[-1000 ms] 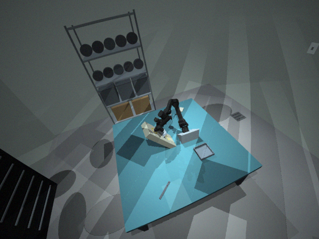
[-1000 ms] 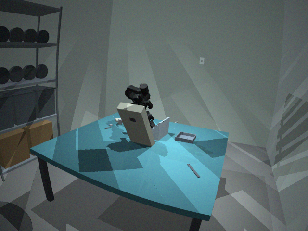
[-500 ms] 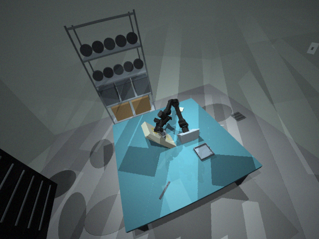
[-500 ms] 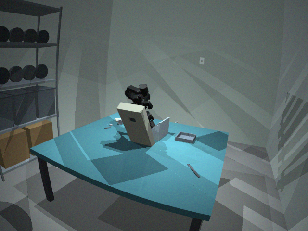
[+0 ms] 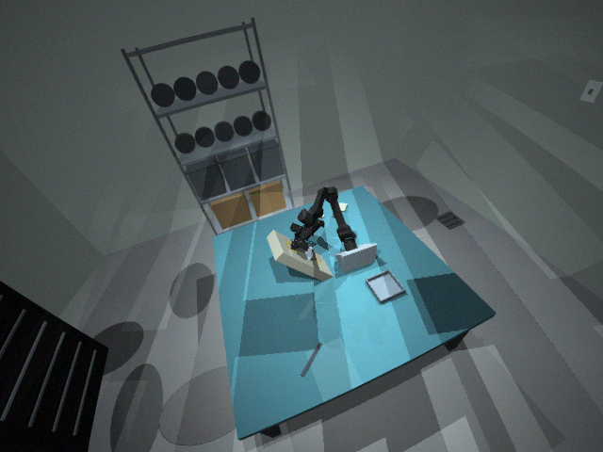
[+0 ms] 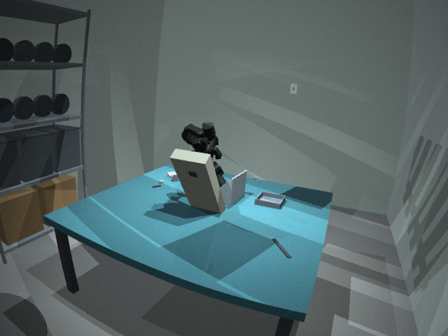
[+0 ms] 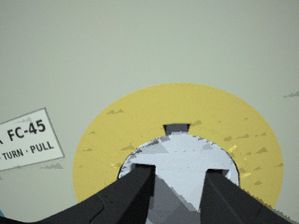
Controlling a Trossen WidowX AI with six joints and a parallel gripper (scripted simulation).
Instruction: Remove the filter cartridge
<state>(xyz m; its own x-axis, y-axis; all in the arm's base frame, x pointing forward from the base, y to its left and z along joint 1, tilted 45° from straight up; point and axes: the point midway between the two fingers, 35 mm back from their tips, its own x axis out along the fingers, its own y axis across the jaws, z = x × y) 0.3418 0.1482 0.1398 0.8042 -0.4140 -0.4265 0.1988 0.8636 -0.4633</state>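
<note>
My gripper tip is now 10 mm short of the round filter cartridge and 10 mm above it. From my gripper tip the other things lie so: service panel: 40 mm behind, 80 mm below; tray: 420 mm behind, 270 mm to the left, 250 mm below.
</note>
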